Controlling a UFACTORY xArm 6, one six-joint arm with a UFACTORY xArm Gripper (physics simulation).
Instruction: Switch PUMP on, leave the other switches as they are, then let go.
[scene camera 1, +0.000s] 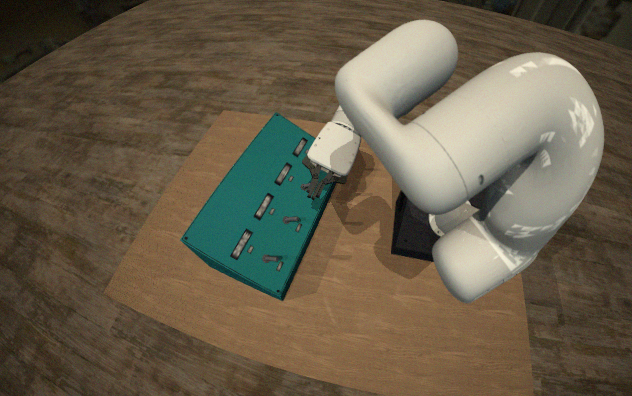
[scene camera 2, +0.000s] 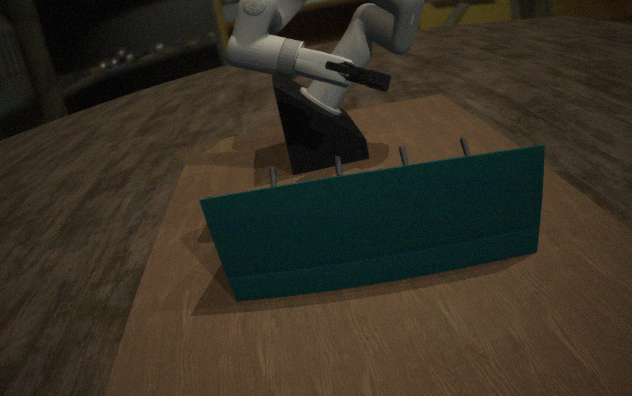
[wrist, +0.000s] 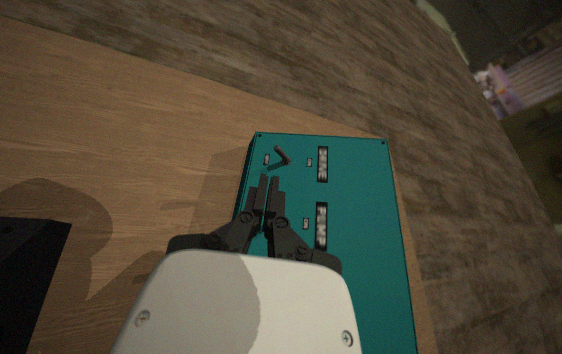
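Where they show: gripper, between the fingertips: (scene camera 1: 310, 198) (scene camera 2: 389, 84) (wrist: 267, 186); arm's base, origin of its link: (scene camera 1: 450, 215) (scene camera 2: 319, 102).
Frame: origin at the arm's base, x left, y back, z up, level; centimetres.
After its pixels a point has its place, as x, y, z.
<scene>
The teal switch panel (scene camera 1: 227, 200) @[8.2, -59.2, 3.8] (scene camera 2: 380, 220) @[-3.1, -60.9, -1.9] (wrist: 365, 225) @[5.2, -57.2, 3.0] stands tilted on the wooden board. The PUMP label (scene camera 1: 263, 206) @[5.9, -50.8, -0.3] (wrist: 321, 226) @[5.5, -50.7, -0.3] is second from the DRIVE end. The PUMP lever (scene camera 1: 291, 219) @[7.8, -42.6, -1.3] (scene camera 2: 404, 155) @[7.4, -42.9, -1.3] leans the same way as the DRIVE lever (scene camera 1: 271, 258) @[19.4, -44.8, -1.0] (scene camera 2: 465, 146) @[19.0, -45.2, -1.3] (wrist: 282, 155) @[18.6, -45.0, -1.6], whose tip points away from its label, toward the outer marker. The fingers hide the PUMP lever in the wrist view. My gripper (scene camera 1: 313, 195) @[8.2, -37.1, 10.8] (scene camera 2: 388, 82) @[8.2, -37.1, 10.8] (wrist: 267, 186) @[8.2, -37.1, 10.8] is shut and empty, with its fingertips above the panel's lever side, apart from the PUMP lever.
Two more labels (scene camera 1: 283, 174) @[-5.8, -48.3, -0.4] (scene camera 1: 300, 147) @[-17.6, -46.0, -0.4] mark the other switches; one of their levers (scene camera 2: 338, 165) @[-4.4, -40.5, -1.3] leans likewise. The dark arm base (scene camera 1: 410, 235) @[5.0, -10.0, -5.3] (scene camera 2: 320, 145) @[-3.6, -12.9, -7.1] (wrist: 30, 260) @[2.8, -13.2, -7.7] stands on the lever side of the panel. The wooden board (scene camera 1: 375, 320) @[27.7, -16.4, -13.3] lies beneath both.
</scene>
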